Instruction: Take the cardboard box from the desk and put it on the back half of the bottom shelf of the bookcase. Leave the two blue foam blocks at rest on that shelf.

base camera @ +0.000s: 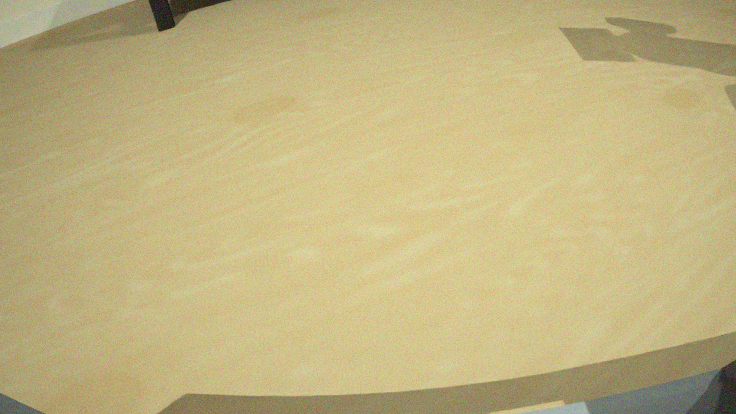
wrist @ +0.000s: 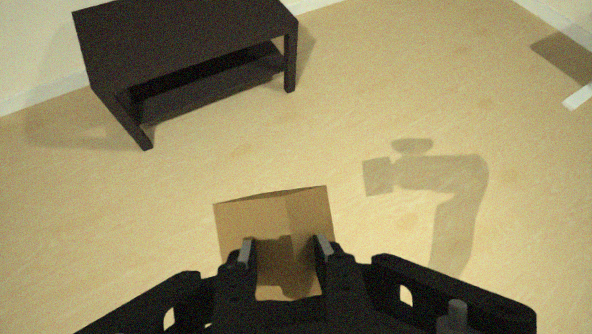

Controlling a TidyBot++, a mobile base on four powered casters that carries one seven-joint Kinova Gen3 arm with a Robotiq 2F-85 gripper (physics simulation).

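Frame: origin at the arm's base, x left, y back, z up, level; millimetres.
Seen in the pictures: gripper, fingertip midpoint: (wrist: 285,253).
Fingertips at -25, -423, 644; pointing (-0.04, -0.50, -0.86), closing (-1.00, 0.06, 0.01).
Observation:
Offsets run from my fingertips to a thing's top centre, as dx, dy, dz. "pt": to the spot under its first point. Level surfaces: height alone.
The cardboard box {+3, +0, +33} (wrist: 270,220) is between the fingers of my gripper (wrist: 285,253) in the lower middle of the wrist view. The gripper is shut on it, and the box is held up above the floor. The fingers cover parts of the box's near portion. The desk, the bookcase and the two blue foam blocks do not show for certain in either view.
A dark low table {dz -591} (wrist: 185,45) with a lower shelf stands by the wall at the upper left of the wrist view. One dark leg {pt +600, -808, -995} (base camera: 162,15) shows at the top left of the base view. A white bar (wrist: 577,97) lies at the right. Arm shadows fall on the floor {dz -1041} (base camera: 360,180).

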